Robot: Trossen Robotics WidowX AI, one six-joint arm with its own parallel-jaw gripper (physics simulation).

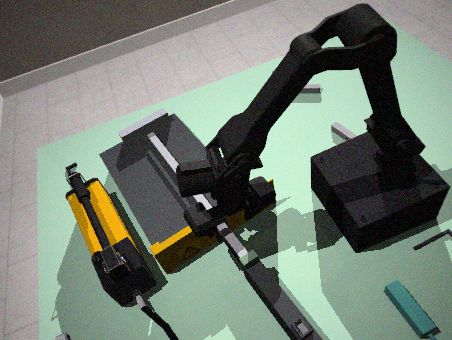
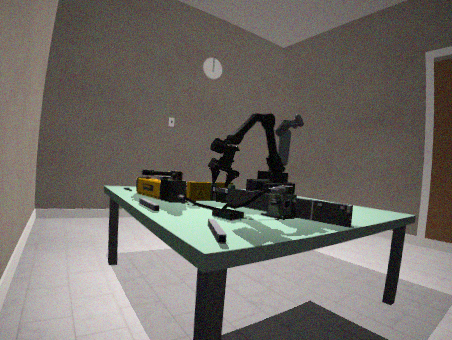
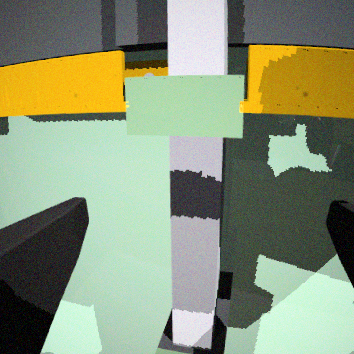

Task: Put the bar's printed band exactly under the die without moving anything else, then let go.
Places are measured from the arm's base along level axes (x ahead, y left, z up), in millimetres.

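Where they show: gripper, fingertip midpoint: (image 1: 228, 227) (image 2: 219, 185) (image 3: 210, 211); arm's base, link origin: (image 1: 393, 160) (image 2: 275, 180).
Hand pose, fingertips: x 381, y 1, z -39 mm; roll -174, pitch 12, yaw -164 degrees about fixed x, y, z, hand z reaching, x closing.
Observation:
Each offset is from my fingertips to the top centre of the thing. "spot": to the spot under its first point.
A long light grey bar (image 1: 162, 151) (image 3: 196, 265) runs from the grey and yellow machine @[spot: 133 mm ahead, 3 mm left, 7 mm down] (image 1: 171, 250) (image 2: 199, 190) (image 3: 60, 89) over the table. A pale green block @[spot: 17 mm ahead, 33 mm right, 12 mm up] (image 3: 185, 106), perhaps the die, crosses over it at the machine's yellow face. Just outside this block, a dark stretch with jagged edges crosses the bar; I cannot tell printed band from shadow. The bar's near end lies by a dark rail @[spot: 52 mm back, 176 mm left, 5 mm down] (image 1: 280, 295) with a green end piece @[spot: 20 mm back, 92 mm left, 12 mm up] (image 1: 249, 258). My gripper (image 1: 228, 210) (image 2: 222, 183) (image 3: 210, 211) is open and empty, one finger on each side of the bar, apart from it.
A yellow and black tool @[spot: 236 mm ahead, 85 mm right, 3 mm up] (image 1: 120, 230) (image 2: 150, 187) with a cable stands beside the machine. A teal block @[281 mm back, 306 mm left, 53 mm down] (image 1: 410, 307) and a black hex key @[404 mm back, 155 mm left, 75 mm down] (image 1: 431, 240) lie near my arm's base (image 1: 375, 195). Loose bars @[400 mm ahead, 163 mm left, 61 mm down] (image 2: 149, 204) @[318 mm ahead, 571 mm left, 61 mm down] (image 2: 217, 231) lie near the table's edge.

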